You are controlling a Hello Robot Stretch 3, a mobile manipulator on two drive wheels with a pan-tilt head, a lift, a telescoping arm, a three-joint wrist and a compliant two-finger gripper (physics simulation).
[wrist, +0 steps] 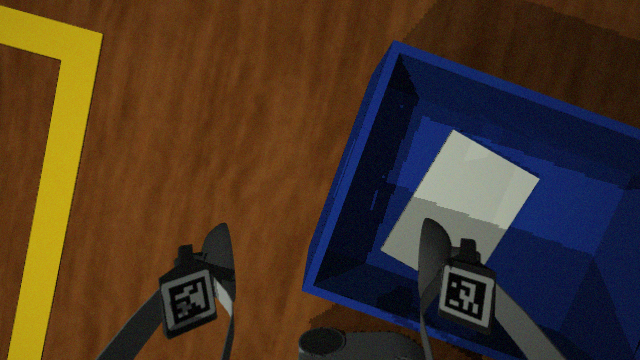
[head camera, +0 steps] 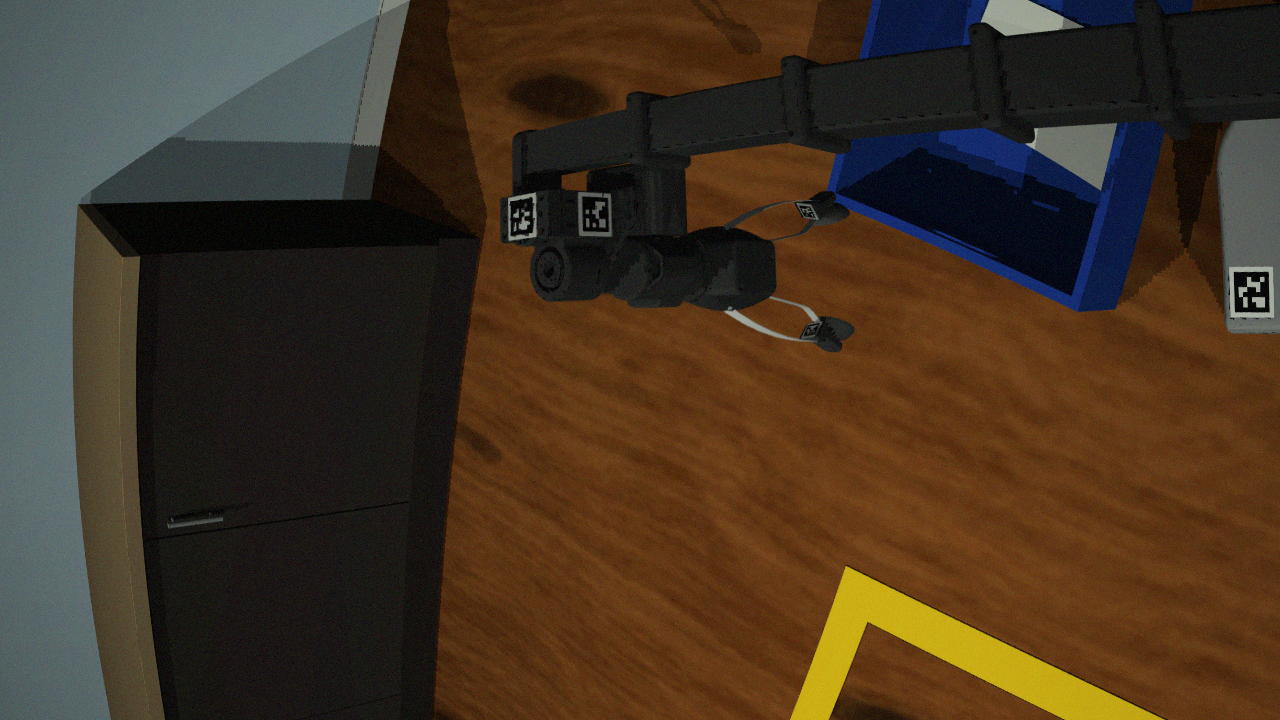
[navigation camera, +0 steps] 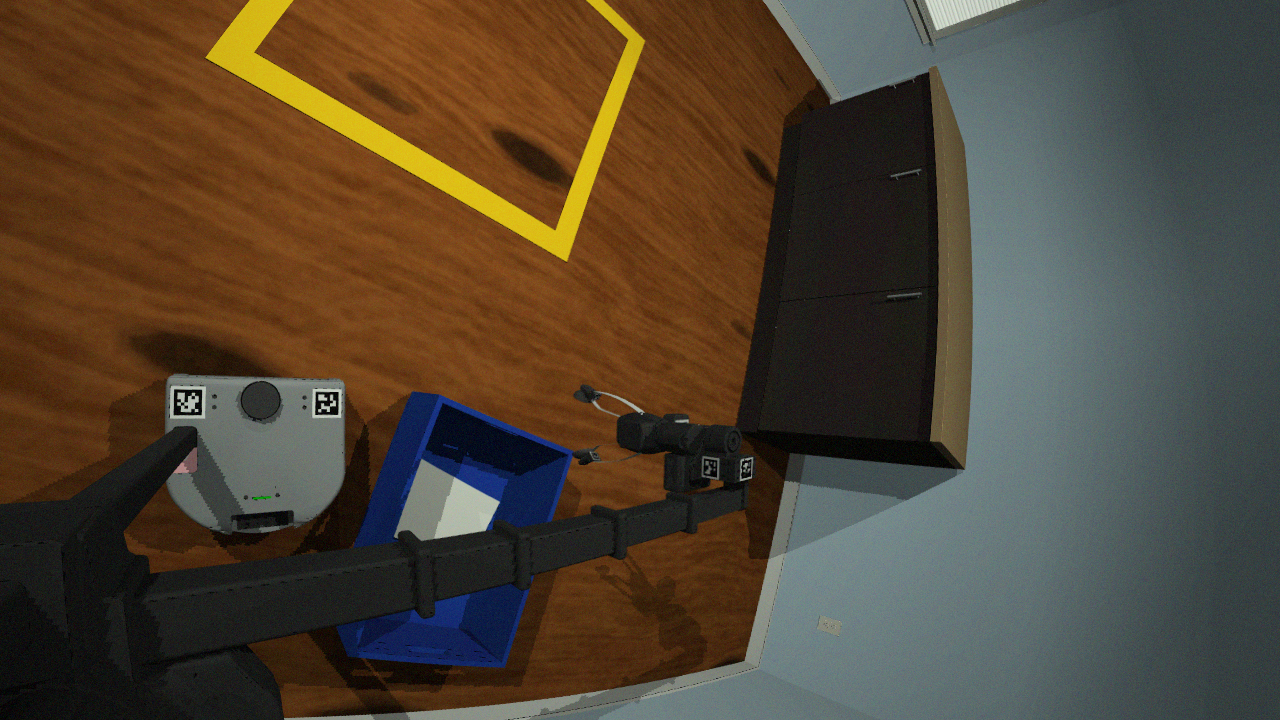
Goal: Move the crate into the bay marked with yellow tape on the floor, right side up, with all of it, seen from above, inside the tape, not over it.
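Seen in the pictures: gripper, fingertip midpoint: (wrist: 325, 247) (head camera: 842, 271) (navigation camera: 577, 424); robot's base at its link origin: (navigation camera: 260, 398).
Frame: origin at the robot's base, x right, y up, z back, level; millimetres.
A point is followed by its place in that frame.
Note:
The blue crate (head camera: 1108, 241) @(x 328, y 169, z 64 mm) (navigation camera: 398, 456) @(x 302, y 103, z 130 mm) (wrist: 560, 215) @(x 419, y 18, z 522 mm) stands on the floor with its open top up and a pale rectangle (head camera: 1074, 152) @(x 408, y 27, z 200 mm) (navigation camera: 438, 510) @(x 426, y 28, z 293 mm) (wrist: 475, 180) @(x 503, y 28, z 338 mm) on its inside bottom. It is outside the bay of yellow tape (head camera: 984, 654) @(x 561, y 1, z -561 mm) (navigation camera: 402, 154) @(x 286, y 1, z -649 mm) (wrist: 56, 185) @(x 524, y 1, z -578 mm), apart from it. Part of the bay is cut off in each view. My gripper (head camera: 830, 271) @(x 527, y 516, z 22 mm) (navigation camera: 586, 425) @(x 527, y 516, z 22 mm) (wrist: 325, 247) @(x 527, y 516, z 22 mm) is open and empty, beside a crate corner on the cabinet side. One fingertip overlaps the crate in the wrist view; its height is hard to tell. My arm hides part of the crate.
A dark cabinet (head camera: 295, 385) @(x 1811, y 481, z -136 mm) (navigation camera: 859, 232) @(x 1996, y 522, z -724 mm) stands against the blue wall (navigation camera: 1092, 358) @(x 2471, y 1416, z -172 mm), close behind my wrist. My grey base (head camera: 1248, 223) @(x 130, y 160, z 83 mm) (navigation camera: 304, 456) @(x 85, y 160, z 110 mm) is on the crate's other side. My extended arm (head camera: 725, 116) @(x 378, y 868, z 102 mm) (navigation camera: 554, 541) @(x 243, y 870, z 93 mm) crosses above the crate.

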